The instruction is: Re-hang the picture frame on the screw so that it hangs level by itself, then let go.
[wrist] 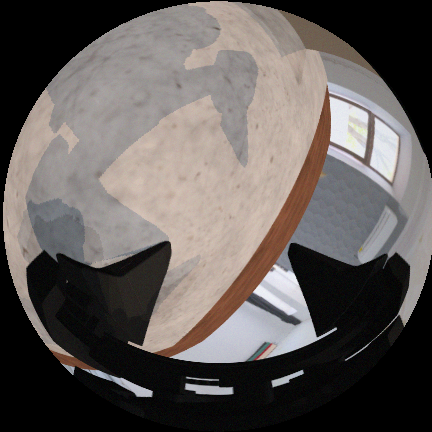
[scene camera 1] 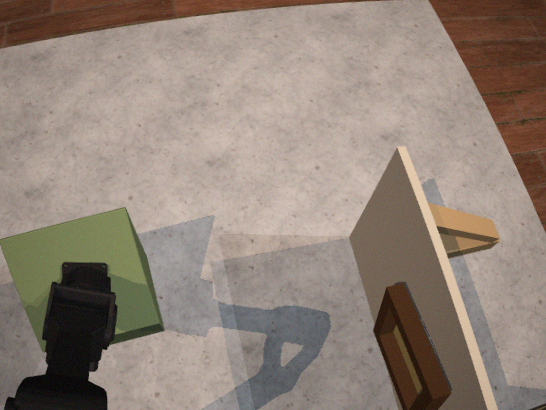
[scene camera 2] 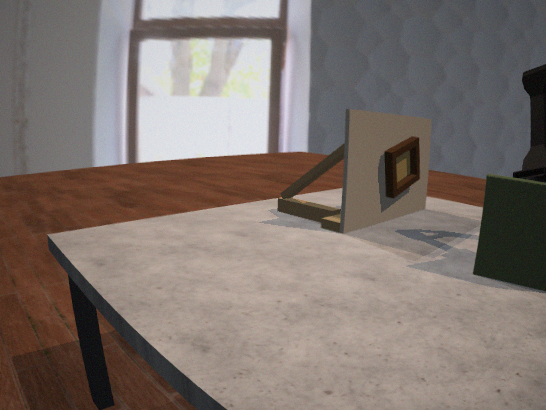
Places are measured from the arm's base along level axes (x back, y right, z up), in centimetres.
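Pixels of known places: gripper, fingertip midpoint: (wrist: 232, 249); arm's base, link origin: (scene camera 1: 85, 283) (scene camera 2: 528, 208).
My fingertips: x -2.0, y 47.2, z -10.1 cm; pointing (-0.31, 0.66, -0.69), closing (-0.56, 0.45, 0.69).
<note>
Ahead of a thing's pixels: the offset from my fingertips to its top centre. "pt": to the spot under its first point. Level surfaces: height alone.
The brown picture frame {dz +20.6, dx -42.2, dy -32.7 cm} (scene camera 1: 424, 342) (scene camera 2: 390, 175), with a yellowish inner panel, is against the front of the upright beige board {pt dz +16.2, dx -41.7, dy -50.9 cm} (scene camera 1: 390, 225) (scene camera 2: 362, 145). In scene camera 2 it is tilted, its right side higher than its left compared with the board's edges. The screw does not show. A strip of the board (wrist: 332, 32) shows at the upper right of the wrist view, but the frame does not. My gripper (wrist: 232, 249) is open, with nothing between its two black fingers. The arm is over the green block, well to the left of the frame in scene camera 1, and its fingers are hidden there.
A green block (scene camera 1: 95, 240) (scene camera 2: 515, 232) stands on the grey stone-like table {dz -3.4 cm} (scene camera 1: 200, 115) (scene camera 2: 225, 300), under the black arm and facing the board. A wooden brace (scene camera 1: 462, 220) (scene camera 2: 315, 170) props the board from behind. The arm's shadow falls between the block and the board.
</note>
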